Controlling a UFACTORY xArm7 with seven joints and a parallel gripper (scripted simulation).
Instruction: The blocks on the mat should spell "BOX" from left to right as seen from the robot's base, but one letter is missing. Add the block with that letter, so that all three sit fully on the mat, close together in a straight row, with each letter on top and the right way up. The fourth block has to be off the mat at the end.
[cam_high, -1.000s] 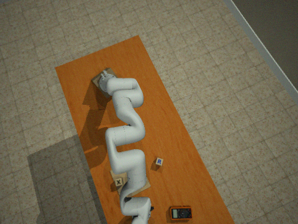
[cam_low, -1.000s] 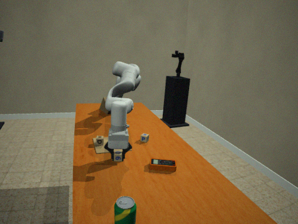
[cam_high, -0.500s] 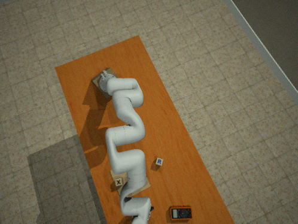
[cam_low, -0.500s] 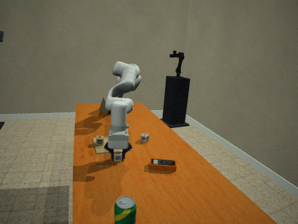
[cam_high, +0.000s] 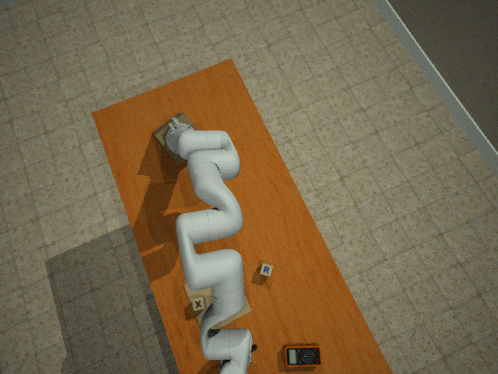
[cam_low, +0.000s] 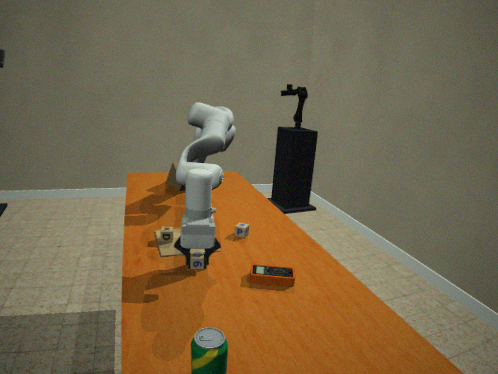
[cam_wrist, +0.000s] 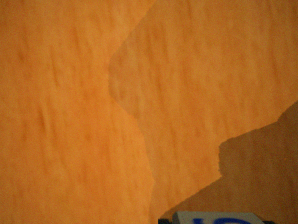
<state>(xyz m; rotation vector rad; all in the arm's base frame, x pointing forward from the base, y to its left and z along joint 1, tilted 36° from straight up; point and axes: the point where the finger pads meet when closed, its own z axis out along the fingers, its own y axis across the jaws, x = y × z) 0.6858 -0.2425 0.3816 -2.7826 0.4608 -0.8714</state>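
My gripper is now 180 mm past the tan mat, 10 mm to the right of it and 20 mm above it. Also, from my hand: orange multimeter: 140 mm ahead, 190 mm to the left; then green soda can: 440 mm ahead, 120 mm to the right, 40 mm above.
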